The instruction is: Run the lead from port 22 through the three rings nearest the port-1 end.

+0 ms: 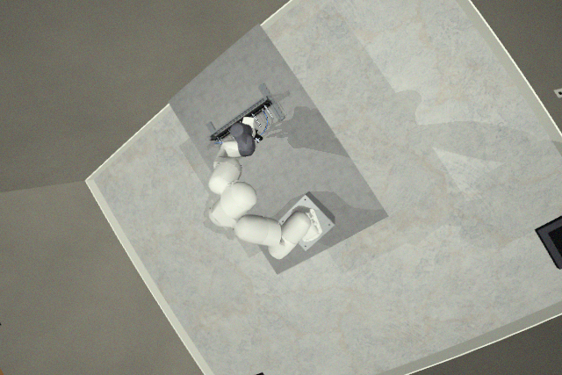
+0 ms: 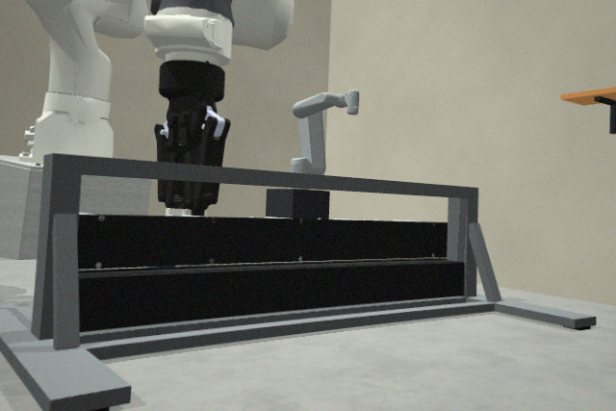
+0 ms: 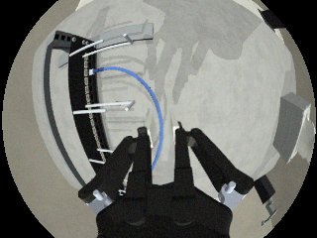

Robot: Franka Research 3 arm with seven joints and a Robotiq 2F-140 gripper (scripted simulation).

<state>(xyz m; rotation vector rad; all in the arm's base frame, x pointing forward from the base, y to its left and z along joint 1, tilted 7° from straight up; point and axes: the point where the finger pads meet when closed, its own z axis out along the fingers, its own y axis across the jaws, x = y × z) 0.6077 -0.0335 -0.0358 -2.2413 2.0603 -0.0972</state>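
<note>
Right now my hand is 16 cm short of the rack and 6 cm to the right of it.
</note>
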